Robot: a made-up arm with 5 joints.
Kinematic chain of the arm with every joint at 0, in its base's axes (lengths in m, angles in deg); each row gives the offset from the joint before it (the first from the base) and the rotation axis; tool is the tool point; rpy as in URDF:
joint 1: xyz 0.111 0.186 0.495 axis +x
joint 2: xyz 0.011 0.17 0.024 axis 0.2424 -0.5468 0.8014
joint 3: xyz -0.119 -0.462 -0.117 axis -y
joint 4: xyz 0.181 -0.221 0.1 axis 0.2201 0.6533 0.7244
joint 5: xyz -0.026 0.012 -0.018 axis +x
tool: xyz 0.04 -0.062 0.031 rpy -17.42 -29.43 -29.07
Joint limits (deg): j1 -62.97..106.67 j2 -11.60..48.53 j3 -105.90..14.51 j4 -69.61..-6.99 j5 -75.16..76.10
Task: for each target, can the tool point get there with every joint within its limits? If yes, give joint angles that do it. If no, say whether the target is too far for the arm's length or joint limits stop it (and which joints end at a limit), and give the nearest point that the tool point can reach.
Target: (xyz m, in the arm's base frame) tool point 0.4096 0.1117 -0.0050
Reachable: yes | joints 73.20 20.74 -22.06 -52.46 6.49
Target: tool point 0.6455 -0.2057 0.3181
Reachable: yes | joints -8.94 42.19 -63.12 -51.09 59.28
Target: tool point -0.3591 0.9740 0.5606
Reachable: no: joint limits stop it (at a limit: joint 1, joint 2, joint 3, joint 4, joint 5) | nearest point -0.0482 0.5907 0.1083 | short by 0.669 m
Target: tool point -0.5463 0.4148 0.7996
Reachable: no: joint limits stop it (at a limit: joint 1, joint 2, joint 3, joint 4) | nearest point 0.0137 0.0684 0.9895 | short by 0.685 m
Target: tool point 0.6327 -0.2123 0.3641
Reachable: yes | joints -13.77 40.34 -73.59 -32.59 1.34
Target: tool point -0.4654 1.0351 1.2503
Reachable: no: too far | nearest point 0.0301 0.0802 0.9926 | short by 1.106 m
